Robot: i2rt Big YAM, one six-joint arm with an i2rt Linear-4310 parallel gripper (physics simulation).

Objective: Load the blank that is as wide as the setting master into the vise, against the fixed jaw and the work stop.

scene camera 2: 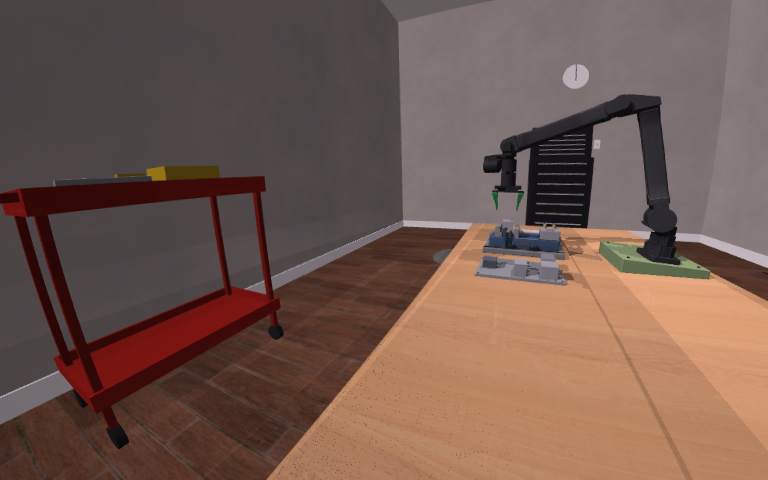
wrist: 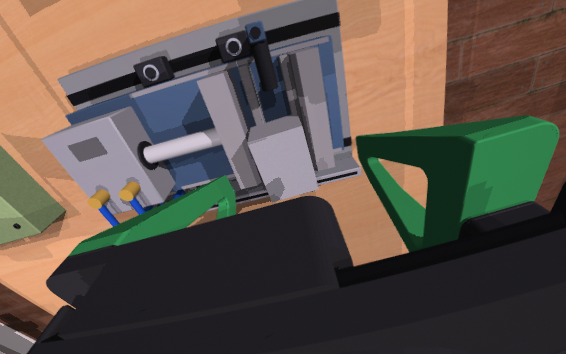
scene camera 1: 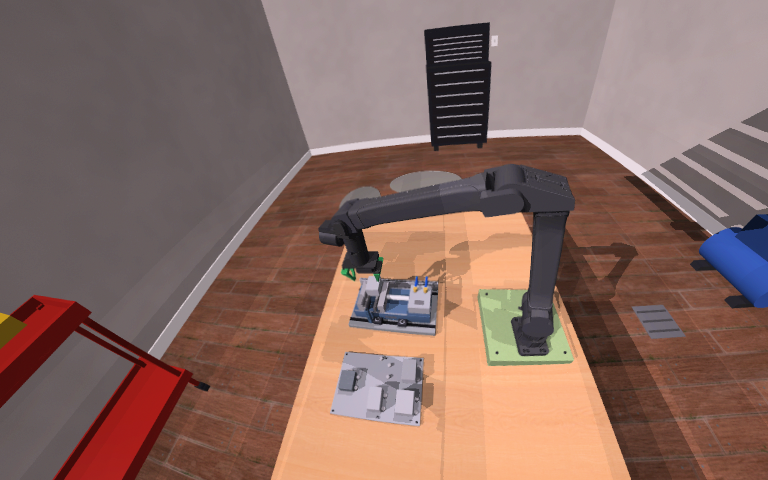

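Pixels of known places: gripper, fingertip midpoint: [scene camera 2: 506,210] [wrist: 291,166] [scene camera 1: 366,280]; arm's base at its link origin: [scene camera 2: 656,258] [scene camera 1: 528,336].
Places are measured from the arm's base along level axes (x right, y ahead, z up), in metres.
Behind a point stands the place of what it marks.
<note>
My gripper [scene camera 1: 364,277] @[x 0.143, y 0.496, z 0.124 m] [scene camera 2: 506,209] @[x 0.143, y 0.496, z 0.124 m] [wrist: 291,166] @[x 0.143, y 0.496, z 0.124 m] is open and empty, above the vise. A light grey blank [scene camera 1: 372,284] @[x 0.161, y 0.488, z 0.078 m] [scene camera 2: 507,224] @[x 0.139, y 0.490, z 0.066 m] [wrist: 284,160] @[x 0.161, y 0.488, z 0.078 m] stands in the vise [scene camera 1: 400,310] @[x 0.093, y 0.395, z 0.022 m] [scene camera 2: 530,242] @[x 0.077, y 0.401, z 0.010 m] between the fixed jaw [wrist: 313,100] and the moving jaw [wrist: 222,107], at their end nearer the gripper in the wrist view. It looks close to the fixed jaw; contact is unclear. The black rod of the work stop [wrist: 264,65] @[x 0.093, y 0.498, z 0.058 m] points towards it; whether they touch is hidden. A darker block [scene camera 1: 347,380] @[x -0.135, y 0.541, z -0.005 m] [scene camera 2: 489,262] @[x -0.160, y 0.545, z -0.011 m], possibly the setting master, sits on the grey plate [scene camera 1: 356,414] @[x -0.221, y 0.505, z -0.030 m].
Three lighter blocks [scene camera 1: 408,370] @[x -0.099, y 0.362, z 0.006 m] [scene camera 1: 374,400] @[x -0.186, y 0.451, z 0.006 m] [scene camera 1: 404,401] @[x -0.184, y 0.369, z 0.006 m] also stand on the plate, beside some bare pins. Blue-and-yellow fittings [scene camera 1: 420,286] @[x 0.164, y 0.327, z 0.058 m] [wrist: 115,197] @[x 0.150, y 0.319, z 0.058 m] stick up at the vise's cylinder block. The arm's green base [scene camera 1: 492,333] @[x 0.012, y 0.109, z 0.008 m] [scene camera 2: 634,264] @[x -0.072, y 0.095, z -0.008 m] is right of the vise. A red cart [scene camera 2: 169,191] stands left of the table.
</note>
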